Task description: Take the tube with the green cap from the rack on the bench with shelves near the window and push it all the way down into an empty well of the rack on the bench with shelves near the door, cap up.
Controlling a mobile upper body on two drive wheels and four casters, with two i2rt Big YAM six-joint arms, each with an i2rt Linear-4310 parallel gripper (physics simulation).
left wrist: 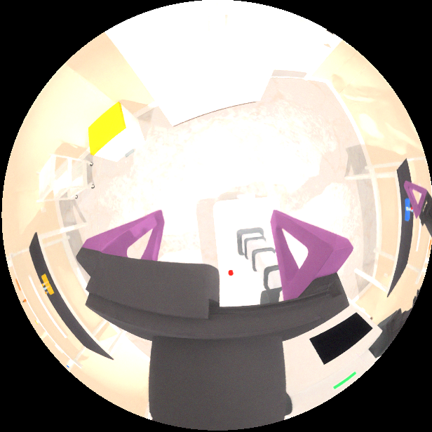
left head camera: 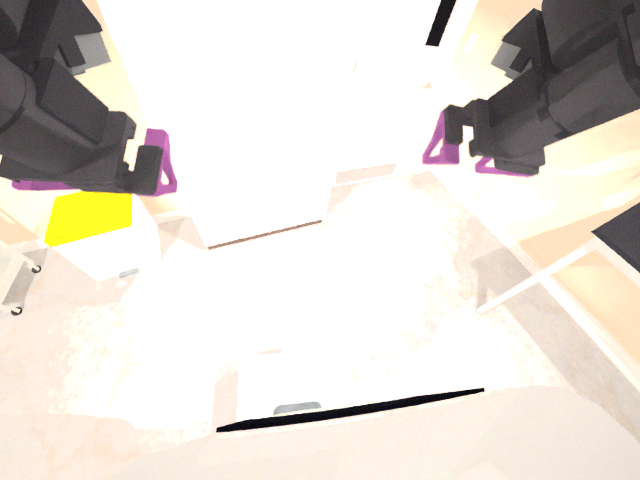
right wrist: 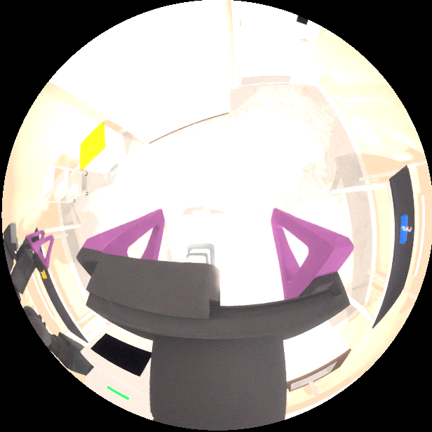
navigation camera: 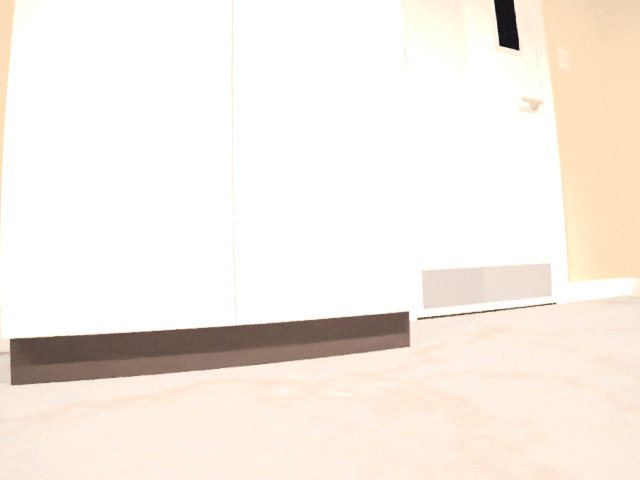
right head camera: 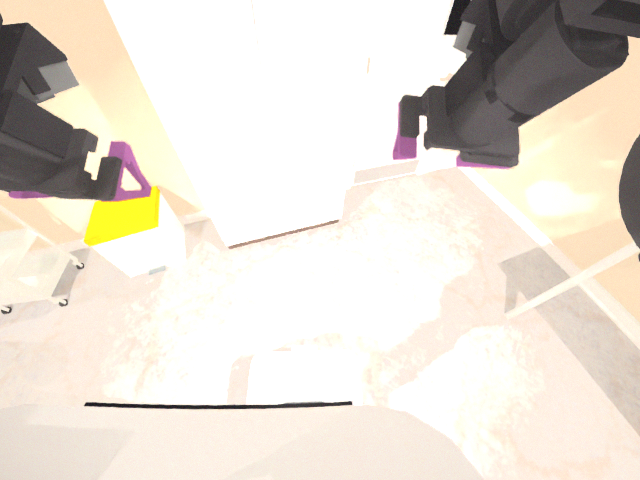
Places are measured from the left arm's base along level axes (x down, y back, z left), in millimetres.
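Pixels of known places: left gripper, between the fingertips: (left head camera: pixel 137 185) (right head camera: pixel 118 191); right gripper, between the fingertips: (left head camera: pixel 450 164) (right head camera: pixel 425 158).
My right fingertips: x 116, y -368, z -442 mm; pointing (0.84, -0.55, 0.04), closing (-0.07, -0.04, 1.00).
For each thing: its top centre in the pictures, then the offset to it from my right fingertips. "spot": a spot on its surface instead.
- yellow-topped white bin, centre of its top: (left head camera: pixel 89 210) (right head camera: pixel 122 213) dy -733, dx +843, dz +1371 mm
- bench leg, a spot on its surface: (right head camera: pixel 573 281) (left head camera: pixel 538 277) spot: dy -133, dx +763, dz -1140 mm
My left gripper (left head camera: pixel 93 188) (right head camera: pixel 80 195) (left wrist: pixel 216 215) and right gripper (left head camera: pixel 478 166) (right head camera: pixel 454 161) (right wrist: pixel 218 212) are open and empty, over the floor and the robot's base. An orange rack (left wrist: pixel 47 285) (right wrist: pixel 43 274) sits on a dark bench (left wrist: pixel 65 320) (right wrist: pixel 57 307) at the left of both wrist views. A blue rack (left wrist: pixel 407 210) (right wrist: pixel 405 229) with small tubes sits on another dark bench (left wrist: pixel 396 265) (right wrist: pixel 395 295) at the right. Both racks are far from the grippers. No green cap can be made out; the racks' contents are tiny.
A large white cabinet (left head camera: pixel 248 155) (navigation camera: pixel 129 180) stands ahead, with a white door (navigation camera: pixel 480 180) right of it. A yellow-topped white bin (left head camera: pixel 93 214) (right head camera: pixel 124 219) and a wheeled cart (right head camera: pixel 36 268) stand left. A bench leg (left head camera: pixel 537 279) (right head camera: pixel 573 281) shows right.
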